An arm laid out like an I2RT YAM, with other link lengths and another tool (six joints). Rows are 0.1 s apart.
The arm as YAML. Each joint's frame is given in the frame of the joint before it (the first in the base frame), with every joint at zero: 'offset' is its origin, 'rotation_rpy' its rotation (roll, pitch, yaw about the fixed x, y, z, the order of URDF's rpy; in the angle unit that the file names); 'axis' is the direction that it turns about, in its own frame. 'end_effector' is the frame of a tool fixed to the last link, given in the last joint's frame.
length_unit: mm
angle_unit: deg
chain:
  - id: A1
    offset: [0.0, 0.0, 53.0]
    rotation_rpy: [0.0, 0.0, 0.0]
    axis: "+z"
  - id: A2
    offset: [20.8, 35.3, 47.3]
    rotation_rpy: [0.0, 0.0, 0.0]
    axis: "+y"
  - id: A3
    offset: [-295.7, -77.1, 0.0]
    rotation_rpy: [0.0, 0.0, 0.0]
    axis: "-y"
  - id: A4
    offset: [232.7, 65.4, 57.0]
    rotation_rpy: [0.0, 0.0, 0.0]
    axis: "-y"
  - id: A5
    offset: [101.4, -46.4, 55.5]
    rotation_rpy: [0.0, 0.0, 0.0]
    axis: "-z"
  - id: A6
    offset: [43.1, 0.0, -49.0]
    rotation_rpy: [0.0, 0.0, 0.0]
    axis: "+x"
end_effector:
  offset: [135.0, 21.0, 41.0]
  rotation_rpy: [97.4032, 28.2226, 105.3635]
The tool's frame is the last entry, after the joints.
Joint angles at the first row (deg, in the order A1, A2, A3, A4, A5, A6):
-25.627 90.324 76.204 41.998 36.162 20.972
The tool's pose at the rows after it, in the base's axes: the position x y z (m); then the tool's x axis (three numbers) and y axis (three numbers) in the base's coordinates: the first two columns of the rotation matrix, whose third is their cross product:
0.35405, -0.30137, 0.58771, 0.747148, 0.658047, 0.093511, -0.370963, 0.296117, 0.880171
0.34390, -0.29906, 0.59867, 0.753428, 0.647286, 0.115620, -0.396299, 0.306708, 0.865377
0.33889, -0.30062, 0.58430, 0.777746, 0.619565, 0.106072, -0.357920, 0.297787, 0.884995
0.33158, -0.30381, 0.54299, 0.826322, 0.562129, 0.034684, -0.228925, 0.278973, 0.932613
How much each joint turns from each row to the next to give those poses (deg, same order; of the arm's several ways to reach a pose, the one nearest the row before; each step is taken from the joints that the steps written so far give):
0.896 1.181 5.094 0.765 0.678 -0.044
0.065 -0.416 1.004 0.546 1.071 -0.087
0.088 -1.443 -3.212 0.043 1.901 -0.875
-0.110 -3.257 -8.569 0.198 2.929 -3.278

